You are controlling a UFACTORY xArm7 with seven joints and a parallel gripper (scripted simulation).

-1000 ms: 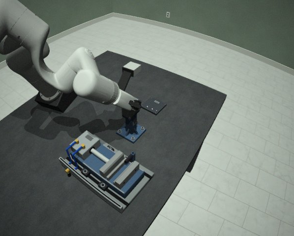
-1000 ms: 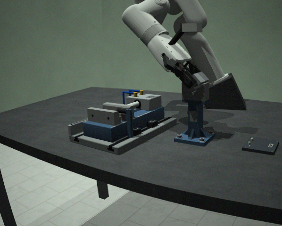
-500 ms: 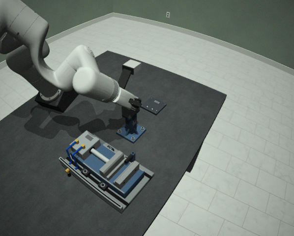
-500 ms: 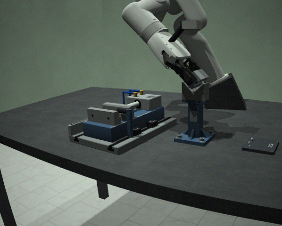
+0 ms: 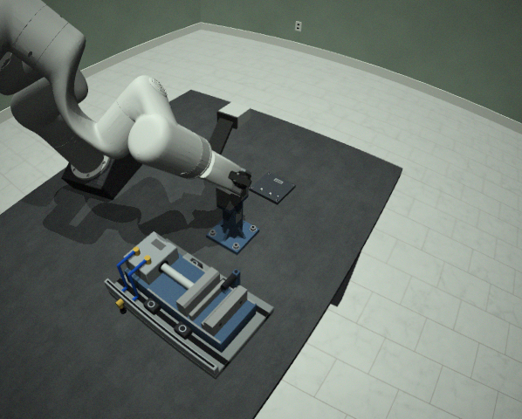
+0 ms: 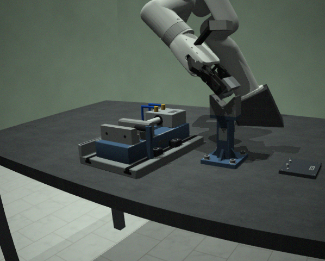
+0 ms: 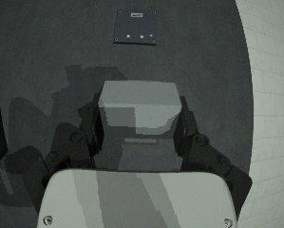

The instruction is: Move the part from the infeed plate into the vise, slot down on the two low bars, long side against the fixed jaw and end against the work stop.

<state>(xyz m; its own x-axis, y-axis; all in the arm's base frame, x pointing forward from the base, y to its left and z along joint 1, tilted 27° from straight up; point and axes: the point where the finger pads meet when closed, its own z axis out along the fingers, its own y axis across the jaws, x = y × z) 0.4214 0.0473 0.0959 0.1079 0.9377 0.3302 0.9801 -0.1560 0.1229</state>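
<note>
The blue stand is 130 mm below my hand. The rest, counted from my hand: work stop: 180 mm to the right, 100 mm below, 80 mm ahead; then part: 10 mm to the left, 10 mm below; then cylinder rod: 200 mm to the right, 110 mm below, 10 mm behind.
</note>
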